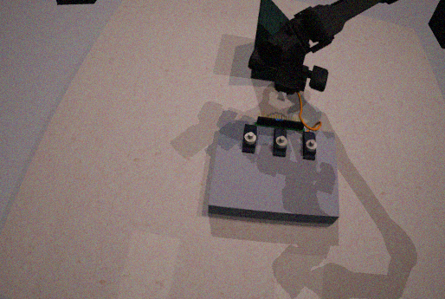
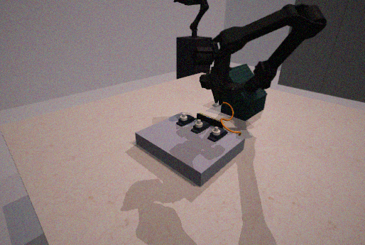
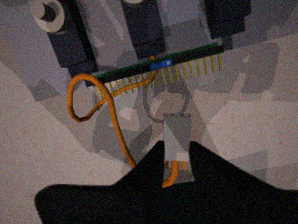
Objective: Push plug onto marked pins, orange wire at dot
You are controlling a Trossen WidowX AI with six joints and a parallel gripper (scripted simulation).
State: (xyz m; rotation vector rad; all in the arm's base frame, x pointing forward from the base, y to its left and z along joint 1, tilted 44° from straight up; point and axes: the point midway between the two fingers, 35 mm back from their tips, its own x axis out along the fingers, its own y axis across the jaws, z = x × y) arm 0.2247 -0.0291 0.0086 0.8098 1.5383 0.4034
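My gripper tip is now 6 cm short of the blue band and 4 cm above it. From my gripper tip the other things lie so: grey holder 22 cm ahead, 9 cm below; black pin strip 6 cm ahead, 5 cm below.
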